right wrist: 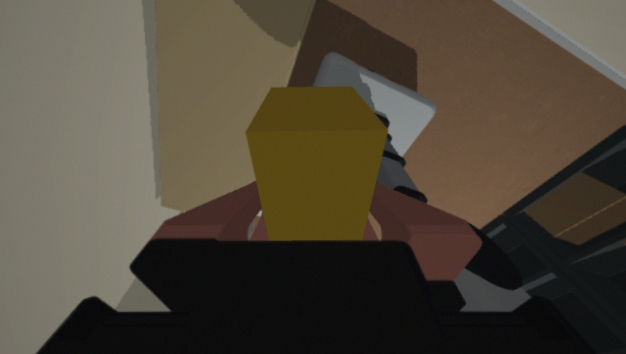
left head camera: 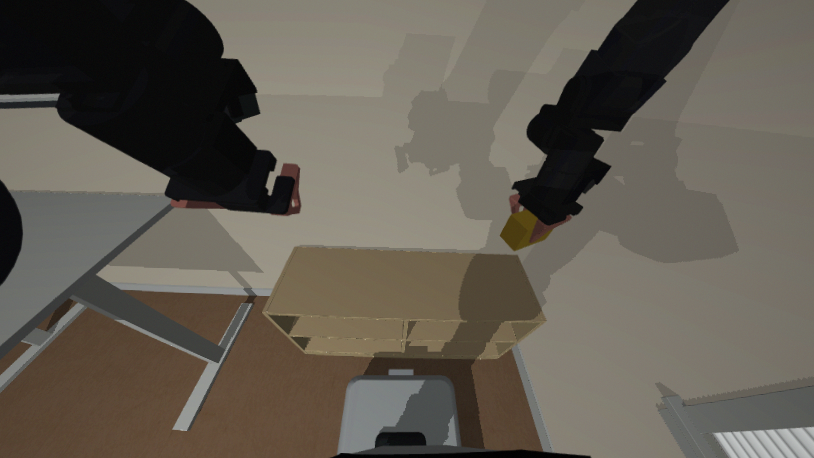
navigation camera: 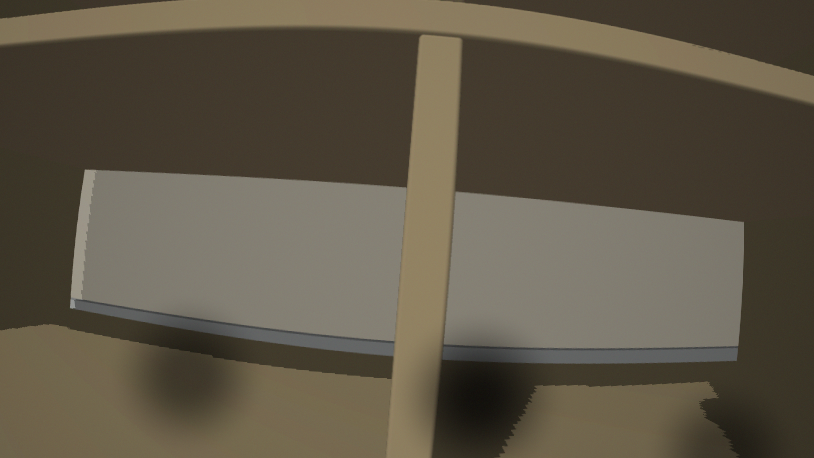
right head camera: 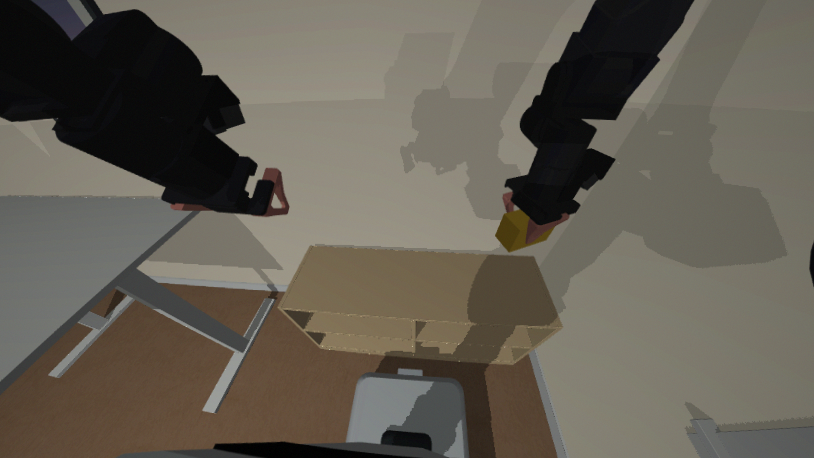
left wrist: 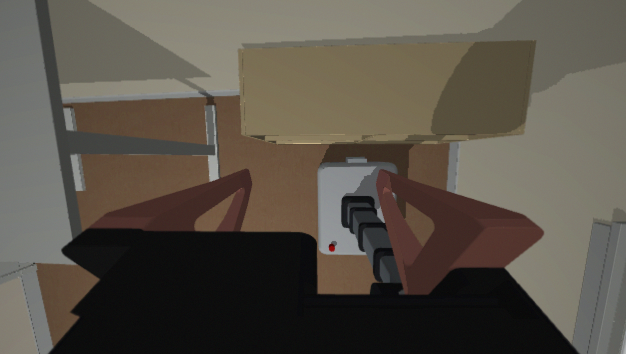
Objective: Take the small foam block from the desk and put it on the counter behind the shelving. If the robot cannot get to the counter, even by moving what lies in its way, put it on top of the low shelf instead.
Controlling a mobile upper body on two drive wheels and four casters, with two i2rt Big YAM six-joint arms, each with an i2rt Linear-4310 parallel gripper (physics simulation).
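Note:
The small yellow foam block is held up in my right gripper, which is shut on it. Both are near the right back corner of the low shelf in the head views. The low tan shelf stands against the wall, its open compartments toward me, its top bare. Its divider shows close up in the navigation view. My left gripper is open and empty, left of the shelf. I cannot make out the counter.
A grey table top on metal legs stands to the left. My grey base is close in front of the shelf. A wall runs behind and right of the shelf, with a window frame at lower right.

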